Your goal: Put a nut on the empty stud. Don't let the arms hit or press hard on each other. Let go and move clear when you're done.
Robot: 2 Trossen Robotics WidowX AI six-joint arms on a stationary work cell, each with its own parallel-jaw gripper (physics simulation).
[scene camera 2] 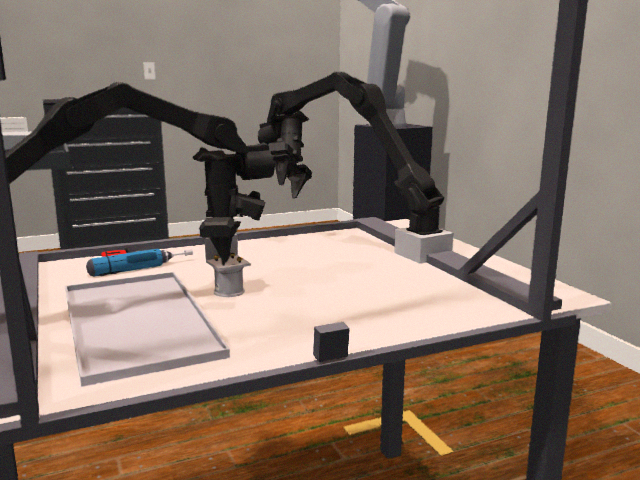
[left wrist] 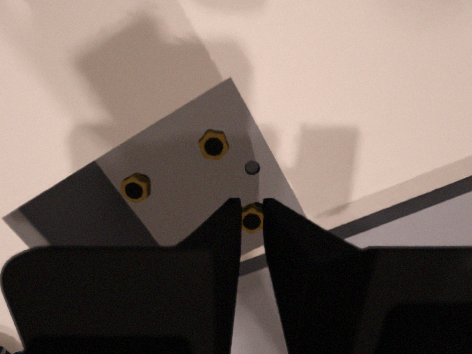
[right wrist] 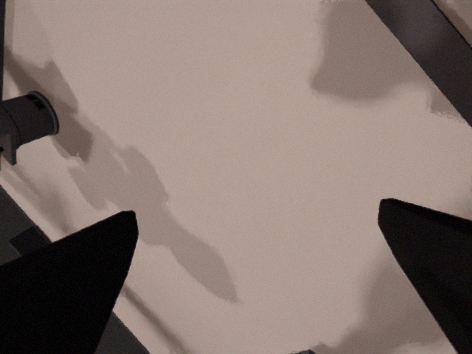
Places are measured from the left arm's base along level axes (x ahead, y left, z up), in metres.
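Where they show: left gripper, fingertip midpoint: (scene camera 2: 225, 260) (left wrist: 251, 209); right gripper, fingertip midpoint: (scene camera 2: 287, 191) (right wrist: 257, 216); right arm's base, origin of the base link: (scene camera 2: 424, 230).
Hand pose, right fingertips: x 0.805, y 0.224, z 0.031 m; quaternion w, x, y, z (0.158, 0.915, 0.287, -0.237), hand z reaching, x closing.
After its pixels a point has its place.
The grey fixture (scene camera 2: 228, 279) {x 0.482, y -0.062, z -0.065 m} stands on the table; its top plate shows in the left wrist view (left wrist: 172, 175) {x 0.509, y -0.033, z -0.036 m}. Two brass nuts, one nearer the plate's far corner (left wrist: 213, 145) {x 0.512, y -0.056, z -0.026 m} and one farther left (left wrist: 135, 188) {x 0.514, y -0.021, z -0.026 m}, sit on it with dark centres. My left gripper (scene camera 2: 223, 261) {x 0.482, y -0.053, z -0.028 m} (left wrist: 251, 209) {x 0.482, y -0.053, z -0.028 m} points down at the plate and is shut on a third brass nut (left wrist: 251, 220) {x 0.480, y -0.052, z -0.022 m} near the plate's edge. This nut's centre is dark; no stud shows separately beside it, and its seating depth cannot be seen. My right gripper (scene camera 2: 288, 190) {x 0.805, y 0.224, z 0.031 m} (right wrist: 257, 216) {x 0.805, y 0.224, z 0.031 m} is open and empty, high above the table.
A grey tray (scene camera 2: 224, 353) {x 0.350, y -0.304, z -0.092 m} lies in front of and left of the fixture. A blue power driver (scene camera 2: 129, 261) {x 0.370, y 0.197, z -0.075 m} lies behind the tray. A black block (scene camera 2: 330, 342) {x 0.477, y -0.412, z -0.066 m} stands at the front edge. My right arm's wrist hangs close behind the left arm's wrist in the scene view.
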